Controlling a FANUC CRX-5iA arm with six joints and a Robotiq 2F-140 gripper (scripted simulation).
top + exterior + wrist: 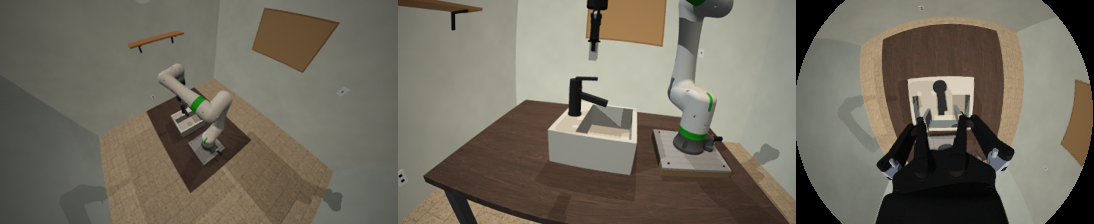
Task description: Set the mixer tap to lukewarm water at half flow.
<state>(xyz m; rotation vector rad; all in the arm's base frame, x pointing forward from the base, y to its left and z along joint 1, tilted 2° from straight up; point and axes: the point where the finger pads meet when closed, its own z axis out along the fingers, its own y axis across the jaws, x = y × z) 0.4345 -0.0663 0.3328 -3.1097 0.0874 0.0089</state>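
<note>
Now: hand 20 mm short of the lever and 100 mm above it. Also, from my hand: black mixer tap 40 mm ahead, 150 mm below; white sink basin 60 mm behind, 20 mm to the left, 340 mm below.
</note>
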